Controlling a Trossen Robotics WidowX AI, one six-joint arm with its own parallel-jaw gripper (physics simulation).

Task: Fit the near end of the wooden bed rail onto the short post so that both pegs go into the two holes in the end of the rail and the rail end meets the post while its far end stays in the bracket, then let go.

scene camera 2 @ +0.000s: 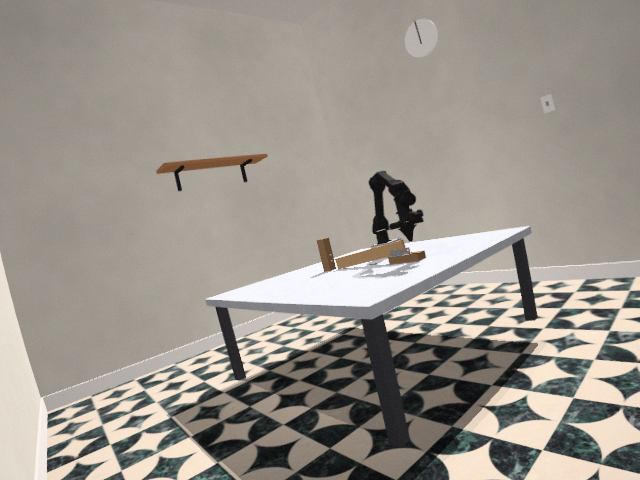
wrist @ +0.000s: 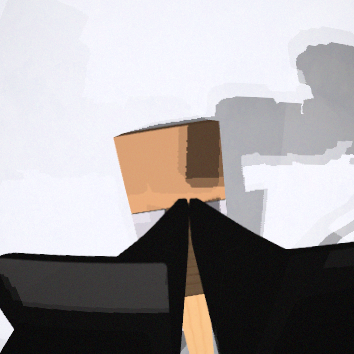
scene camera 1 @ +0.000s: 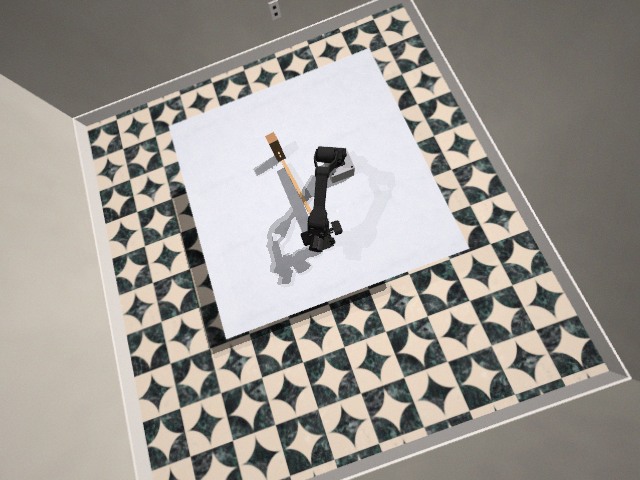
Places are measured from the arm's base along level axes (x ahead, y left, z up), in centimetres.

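Where they show: gripper, between the fingertips: (scene camera 2: pixel 411 241) (wrist: pixel 187 206); arm's base, origin of its link: (scene camera 2: pixel 384 242) (scene camera 1: pixel 337 161).
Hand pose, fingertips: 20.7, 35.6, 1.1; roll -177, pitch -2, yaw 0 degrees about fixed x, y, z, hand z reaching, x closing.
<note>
Each offset is from my fingertips to the top centre of the thing, as dx, dy, dz. "pt": to the spot under its first point. Level surfaces: height alone.
The wooden rail (scene camera 1: pixel 294 182) (scene camera 2: pixel 364 256) (wrist: pixel 198 320) stands on edge, running from the short post @(pt +6.4, -52.0, +2.6) (scene camera 1: pixel 277 148) (scene camera 2: pixel 325 254) to the bracket (scene camera 2: pixel 399 252). A narrow gap shows between the rail's near end and the upright post in scene camera 2, with small pegs on the post's face. The rail's far end is at the bracket on its wooden block @(pt +3.2, +1.3, -7.0) (scene camera 2: pixel 412 257) (wrist: pixel 155 170). My gripper (scene camera 1: pixel 317 246) (scene camera 2: pixel 410 239) (wrist: pixel 187 206) points down above the bracket end, shut and empty, tips together. It hides the bracket in scene camera 1 and much of it in the wrist view.
The arm's base (scene camera 1: pixel 343 174) stands on the white table @(dz -9.1) (scene camera 1: pixel 413 217) (scene camera 2: pixel 310 294), to the side of the rail. The arm (scene camera 1: pixel 320 196) (scene camera 2: pixel 378 204) reaches over to the rail's far end. A wall shelf (scene camera 2: pixel 211 163) hangs behind the table.
</note>
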